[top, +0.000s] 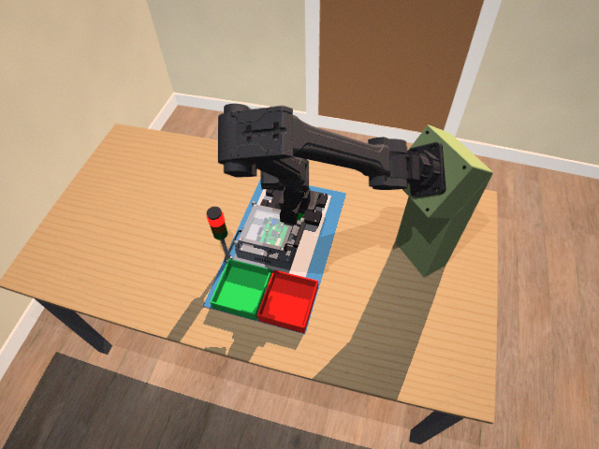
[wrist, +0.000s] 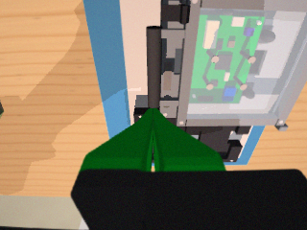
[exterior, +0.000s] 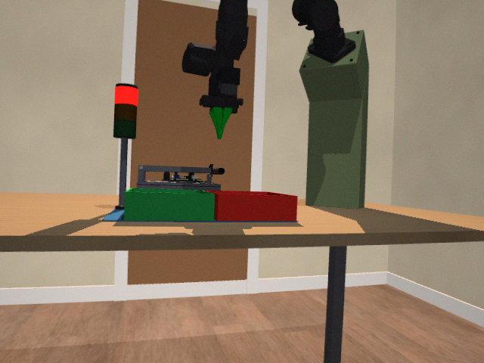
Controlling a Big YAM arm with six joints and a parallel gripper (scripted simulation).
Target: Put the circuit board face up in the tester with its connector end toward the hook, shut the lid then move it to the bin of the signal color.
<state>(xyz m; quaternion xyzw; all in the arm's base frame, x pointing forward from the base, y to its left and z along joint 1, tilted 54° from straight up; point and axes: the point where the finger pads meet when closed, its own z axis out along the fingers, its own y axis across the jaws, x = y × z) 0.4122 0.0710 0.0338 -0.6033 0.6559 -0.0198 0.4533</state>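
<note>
My hand is 1 cm short of the latch hook, 6 cm to the right of it and 9 cm above it. The rest, counted from my hand: tester plate (9 cm ahead, 2 cm to the left, 11 cm below); green circuit board (8 cm ahead, 2 cm to the left, 11 cm below); tester lid (9 cm ahead, 2 cm to the left, 9 cm below).
</note>
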